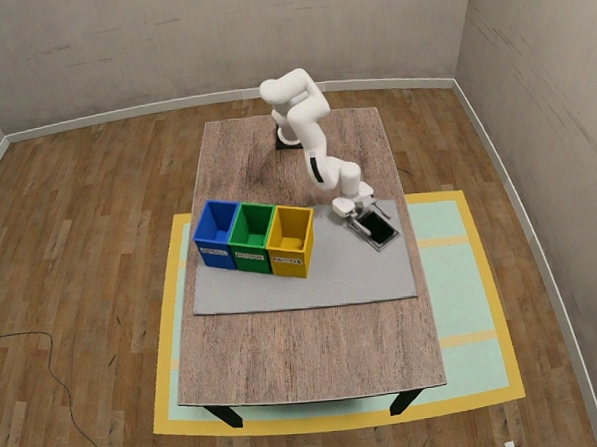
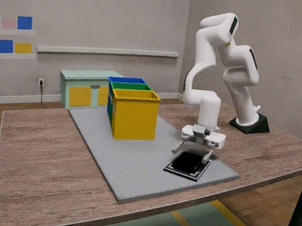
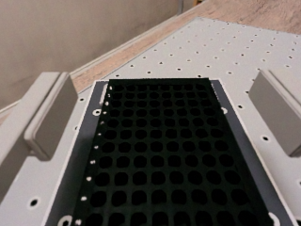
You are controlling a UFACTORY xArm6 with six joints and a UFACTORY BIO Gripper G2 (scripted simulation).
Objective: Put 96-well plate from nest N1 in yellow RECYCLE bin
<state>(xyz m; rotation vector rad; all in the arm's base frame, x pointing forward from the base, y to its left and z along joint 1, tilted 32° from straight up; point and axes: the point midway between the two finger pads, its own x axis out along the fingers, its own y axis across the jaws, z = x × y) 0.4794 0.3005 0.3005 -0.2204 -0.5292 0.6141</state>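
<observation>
The black 96-well plate lies 3 cm below my hand. Round my hand: yellow recycle bin: 32 cm to the right, 8 cm ahead, 4 cm above; then plate nest N1: 4 cm below; then green bin: 45 cm to the right, 5 cm ahead, 4 cm above.
</observation>
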